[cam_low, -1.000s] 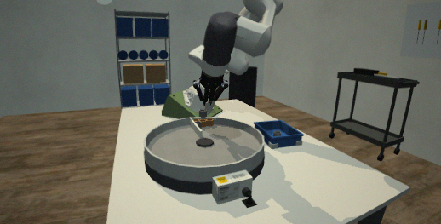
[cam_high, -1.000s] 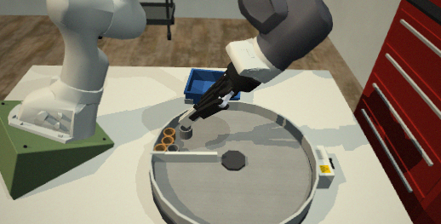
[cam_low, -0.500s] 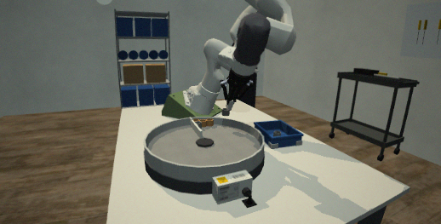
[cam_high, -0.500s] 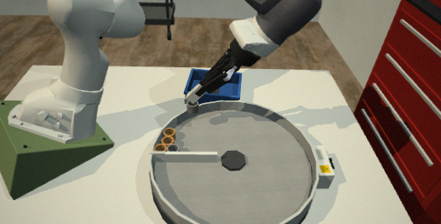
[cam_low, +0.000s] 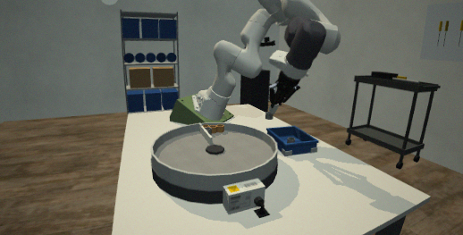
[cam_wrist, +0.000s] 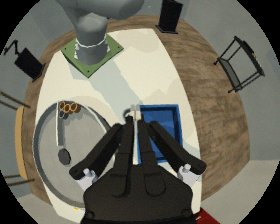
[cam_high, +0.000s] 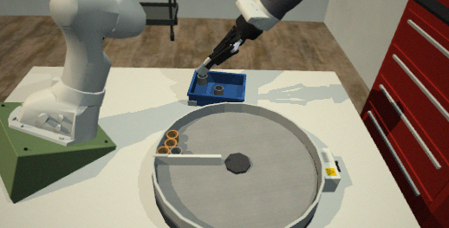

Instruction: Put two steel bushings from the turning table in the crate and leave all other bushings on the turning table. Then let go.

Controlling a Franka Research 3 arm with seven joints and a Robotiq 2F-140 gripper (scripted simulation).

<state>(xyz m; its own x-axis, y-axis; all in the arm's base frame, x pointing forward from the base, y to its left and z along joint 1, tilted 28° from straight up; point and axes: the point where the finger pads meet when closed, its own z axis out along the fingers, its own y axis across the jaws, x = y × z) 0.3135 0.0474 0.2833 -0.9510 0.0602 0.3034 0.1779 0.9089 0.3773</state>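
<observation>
Right now my hand is 14 cm above the blue crate, 7 cm to the right of it and 5 cm short of it. The rest, counted from my hand: turning table (29 cm to the right, 11 cm below, 6 cm ahead).
</observation>
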